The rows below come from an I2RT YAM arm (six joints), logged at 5 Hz.
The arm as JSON. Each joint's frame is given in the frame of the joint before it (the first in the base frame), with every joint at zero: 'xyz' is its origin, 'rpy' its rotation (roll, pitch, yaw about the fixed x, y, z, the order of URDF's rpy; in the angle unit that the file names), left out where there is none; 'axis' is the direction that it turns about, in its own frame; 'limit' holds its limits. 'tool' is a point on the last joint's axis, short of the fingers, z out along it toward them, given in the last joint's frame.
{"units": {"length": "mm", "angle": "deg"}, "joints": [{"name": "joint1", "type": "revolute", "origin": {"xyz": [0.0, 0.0, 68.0]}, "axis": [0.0, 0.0, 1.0], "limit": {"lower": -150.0, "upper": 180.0}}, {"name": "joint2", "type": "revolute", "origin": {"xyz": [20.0, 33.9, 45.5]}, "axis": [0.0, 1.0, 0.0], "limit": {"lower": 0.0, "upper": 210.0}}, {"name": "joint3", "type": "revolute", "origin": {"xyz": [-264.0, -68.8, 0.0]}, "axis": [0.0, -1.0, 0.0], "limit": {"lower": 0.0, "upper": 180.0}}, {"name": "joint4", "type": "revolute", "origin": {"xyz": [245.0, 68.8, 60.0]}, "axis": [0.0, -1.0, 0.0], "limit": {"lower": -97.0, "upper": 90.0}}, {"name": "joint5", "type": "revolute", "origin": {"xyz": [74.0, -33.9, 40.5]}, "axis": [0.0, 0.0, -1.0], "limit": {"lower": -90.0, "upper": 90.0}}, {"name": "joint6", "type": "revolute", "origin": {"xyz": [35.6, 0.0, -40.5]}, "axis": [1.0, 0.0, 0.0], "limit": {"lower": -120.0, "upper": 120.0}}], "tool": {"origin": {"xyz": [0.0, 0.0, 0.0], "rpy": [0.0, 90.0, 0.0]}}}
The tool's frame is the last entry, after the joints.
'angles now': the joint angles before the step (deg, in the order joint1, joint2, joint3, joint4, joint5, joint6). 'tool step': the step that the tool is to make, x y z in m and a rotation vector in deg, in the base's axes. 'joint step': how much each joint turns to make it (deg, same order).
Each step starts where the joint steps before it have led.
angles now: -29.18 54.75 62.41 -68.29 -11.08 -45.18
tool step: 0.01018 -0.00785 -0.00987 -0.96 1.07 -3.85
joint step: 0.00 1.94 -1.59 3.51 3.07 2.72
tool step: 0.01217 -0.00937 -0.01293 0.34 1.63 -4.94
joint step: -0.17 2.98 -1.49 3.34 2.73 3.96
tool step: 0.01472 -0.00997 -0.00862 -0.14 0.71 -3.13
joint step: -0.09 3.69 -0.09 3.42 1.84 2.46
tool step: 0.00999 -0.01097 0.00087 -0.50 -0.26 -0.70
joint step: -1.23 3.00 1.76 1.68 0.02 -0.61
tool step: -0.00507 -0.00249 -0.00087 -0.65 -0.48 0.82
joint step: -1.41 -0.96 -0.88 0.53 -0.80 -2.11
